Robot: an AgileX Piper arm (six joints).
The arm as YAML. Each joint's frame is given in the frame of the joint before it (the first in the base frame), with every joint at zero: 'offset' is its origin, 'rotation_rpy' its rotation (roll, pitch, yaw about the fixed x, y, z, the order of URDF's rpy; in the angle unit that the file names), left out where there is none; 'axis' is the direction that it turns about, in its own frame. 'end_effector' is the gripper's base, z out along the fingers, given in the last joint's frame.
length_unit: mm
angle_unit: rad
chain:
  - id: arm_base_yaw
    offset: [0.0, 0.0, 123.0]
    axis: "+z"
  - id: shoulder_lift
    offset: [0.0, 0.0, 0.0]
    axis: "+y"
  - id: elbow
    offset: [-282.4, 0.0, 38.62]
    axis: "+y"
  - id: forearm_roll
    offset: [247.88, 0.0, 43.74]
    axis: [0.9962, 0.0, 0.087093]
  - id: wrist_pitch
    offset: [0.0, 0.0, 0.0]
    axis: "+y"
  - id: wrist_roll
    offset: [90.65, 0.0, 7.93]
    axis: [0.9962, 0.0, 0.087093]
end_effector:
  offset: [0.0, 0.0, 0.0]
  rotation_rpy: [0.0, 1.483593, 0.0]
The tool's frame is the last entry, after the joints.
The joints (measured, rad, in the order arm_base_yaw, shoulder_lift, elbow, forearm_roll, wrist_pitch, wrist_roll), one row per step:
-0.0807, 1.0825, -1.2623, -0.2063, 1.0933, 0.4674
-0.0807, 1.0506, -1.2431, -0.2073, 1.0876, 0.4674
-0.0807, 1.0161, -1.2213, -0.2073, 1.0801, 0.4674
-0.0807, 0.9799, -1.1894, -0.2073, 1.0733, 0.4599
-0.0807, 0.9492, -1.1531, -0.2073, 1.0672, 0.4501
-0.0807, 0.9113, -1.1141, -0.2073, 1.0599, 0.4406
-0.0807, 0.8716, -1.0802, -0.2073, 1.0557, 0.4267
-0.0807, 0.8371, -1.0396, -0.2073, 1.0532, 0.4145
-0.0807, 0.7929, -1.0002, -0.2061, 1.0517, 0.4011
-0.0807, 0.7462, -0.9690, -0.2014, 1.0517, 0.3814
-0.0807, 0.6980, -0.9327, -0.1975, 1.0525, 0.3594
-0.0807, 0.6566, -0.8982, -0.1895, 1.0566, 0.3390
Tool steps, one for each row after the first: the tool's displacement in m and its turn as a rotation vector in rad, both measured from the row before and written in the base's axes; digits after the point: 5 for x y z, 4 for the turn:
-0.00839, 0.00065, 0.00087, -0.0027, -0.0181, 0.0009
-0.00889, 0.00078, 0.00040, -0.0020, -0.0199, 0.0015
-0.00901, 0.00079, -0.00265, -0.0064, -0.0091, 0.0065
-0.00720, 0.00064, -0.00524, -0.0072, 0.0020, 0.0079
-0.00892, 0.00079, -0.00508, -0.0075, -0.0037, 0.0079
-0.00957, 0.00081, -0.00385, -0.0108, -0.0066, 0.0102
-0.00784, 0.00066, -0.00706, -0.0084, 0.0065, 0.0087
-0.01027, 0.00094, -0.00580, -0.0089, -0.0032, 0.0096
-0.01093, 0.00125, -0.00365, -0.0108, -0.0112, 0.0145
-0.01083, 0.00117, -0.00554, -0.0130, -0.0063, 0.0155
-0.00899, 0.00132, -0.00644, -0.0072, 0.0011, 0.0151

